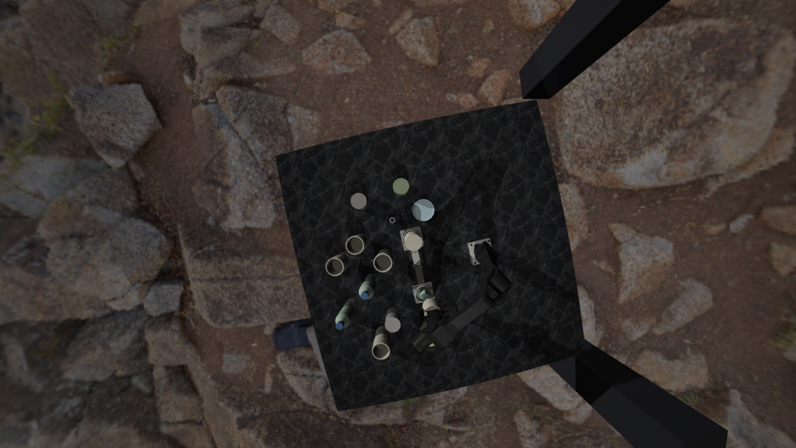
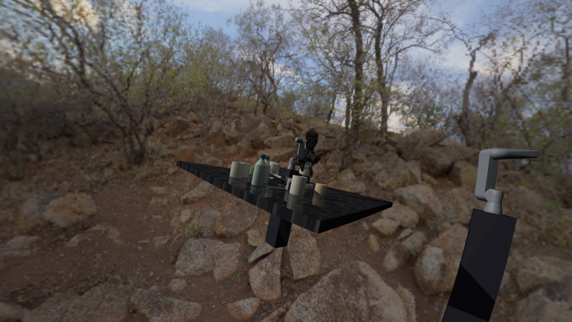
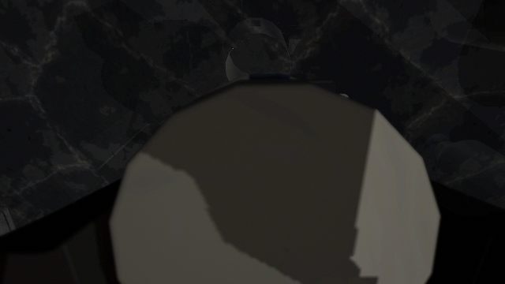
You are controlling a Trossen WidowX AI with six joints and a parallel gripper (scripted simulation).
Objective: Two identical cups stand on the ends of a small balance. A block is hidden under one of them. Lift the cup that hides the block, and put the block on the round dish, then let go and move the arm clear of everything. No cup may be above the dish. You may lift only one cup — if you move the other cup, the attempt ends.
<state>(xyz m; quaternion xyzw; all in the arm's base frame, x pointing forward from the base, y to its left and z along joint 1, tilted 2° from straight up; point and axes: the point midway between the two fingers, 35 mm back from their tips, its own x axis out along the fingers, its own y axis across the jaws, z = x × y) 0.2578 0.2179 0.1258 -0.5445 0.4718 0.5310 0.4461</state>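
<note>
The pale green block is 2 cm ahead of my gripper tip, 4 cm to the right of it and 8 cm below it. Round my gripper tip: balance beam 4 cm ahead, 17 cm to the right, 8 cm below; ring 14 cm ahead, 38 cm to the right, 11 cm below; cream cup 6 cm ahead, 30 cm to the right, 1 cm below.
</note>
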